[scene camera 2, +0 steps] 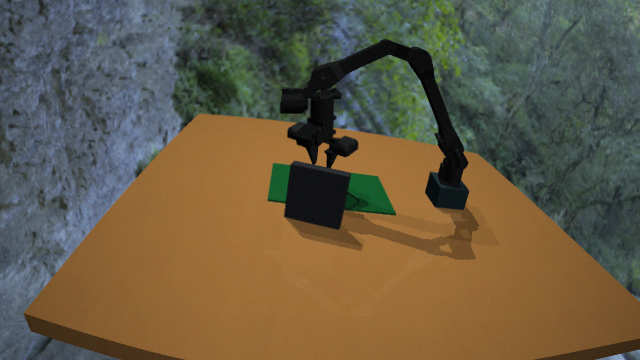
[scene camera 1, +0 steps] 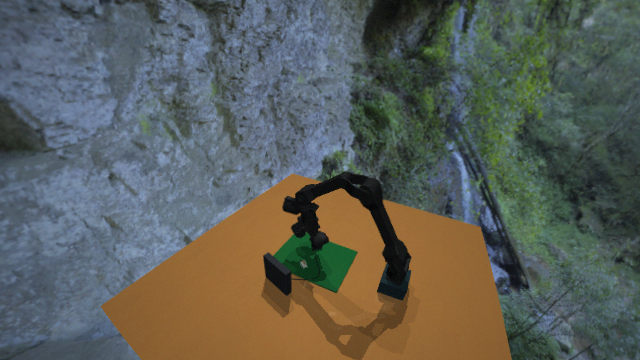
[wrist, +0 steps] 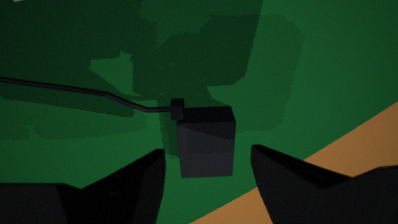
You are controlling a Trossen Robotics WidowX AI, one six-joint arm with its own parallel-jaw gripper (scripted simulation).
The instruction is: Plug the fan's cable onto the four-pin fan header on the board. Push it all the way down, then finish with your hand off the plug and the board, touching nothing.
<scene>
same spot on green board: (scene camera 1: 334, 260) = (wrist: 69, 177)
same spot on black fan: (scene camera 1: 281, 276) = (scene camera 2: 336, 186)
</scene>
